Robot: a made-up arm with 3 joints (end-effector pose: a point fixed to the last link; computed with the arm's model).
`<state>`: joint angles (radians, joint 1 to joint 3).
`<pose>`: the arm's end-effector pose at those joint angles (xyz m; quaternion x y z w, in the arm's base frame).
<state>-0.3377 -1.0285 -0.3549</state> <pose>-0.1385 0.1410 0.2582 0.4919 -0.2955 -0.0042 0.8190</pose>
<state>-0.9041 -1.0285 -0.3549</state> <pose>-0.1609 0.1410 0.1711 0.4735 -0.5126 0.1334 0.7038</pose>
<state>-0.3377 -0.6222 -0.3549</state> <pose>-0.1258 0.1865 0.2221 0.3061 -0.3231 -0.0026 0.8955</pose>
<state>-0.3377 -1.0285 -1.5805</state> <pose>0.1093 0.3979 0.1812 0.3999 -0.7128 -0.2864 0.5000</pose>
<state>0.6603 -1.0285 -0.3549</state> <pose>-0.0060 0.1410 0.3369 0.4299 0.1324 -0.2391 0.8605</pose>
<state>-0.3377 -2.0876 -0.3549</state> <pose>-0.1368 -0.0076 0.2535 0.8643 -0.1707 -0.0074 0.4731</pose>
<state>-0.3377 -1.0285 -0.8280</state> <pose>-0.0816 0.2651 0.1989 0.4772 -0.4792 -0.1194 0.7269</pose>
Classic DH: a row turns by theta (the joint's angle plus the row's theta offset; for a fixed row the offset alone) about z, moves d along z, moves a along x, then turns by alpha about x. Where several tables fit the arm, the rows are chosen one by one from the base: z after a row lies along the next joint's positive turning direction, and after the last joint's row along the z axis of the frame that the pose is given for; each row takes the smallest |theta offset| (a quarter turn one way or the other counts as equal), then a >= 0, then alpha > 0; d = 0 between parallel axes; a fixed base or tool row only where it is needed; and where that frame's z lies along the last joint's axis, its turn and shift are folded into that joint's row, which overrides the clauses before.
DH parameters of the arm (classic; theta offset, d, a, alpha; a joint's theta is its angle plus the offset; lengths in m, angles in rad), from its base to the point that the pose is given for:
base (fixed): 0 0.176 0 -1.5708
joint 1: 1.5708 0.071 0.006 -1.5708
joint 2: 0 -0.214 -0.005 1.5708
joint 3: 1.5708 0.147 0.297 -1.5708
tool (fixed): 3.1416 0.112 0 0

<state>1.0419 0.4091 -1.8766</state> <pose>-0.2036 0.0818 -0.1707 -0.0226 -0.3969 0.2019 0.8951</pose>
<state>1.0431 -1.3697 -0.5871</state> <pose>0.0598 0.1653 0.3212 0.4338 0.1751 -0.4604 0.7545</pose>
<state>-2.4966 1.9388 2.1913</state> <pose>-0.2565 0.1875 0.6298 0.5759 -0.0860 -0.5901 0.5592</pose>
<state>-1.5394 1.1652 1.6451</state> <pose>0.0364 0.3981 0.5228 0.0118 0.0441 -0.5501 0.8339</pose>
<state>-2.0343 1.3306 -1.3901</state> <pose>0.1674 -0.1534 0.3160 0.5856 0.7789 0.1954 0.1109</pose>
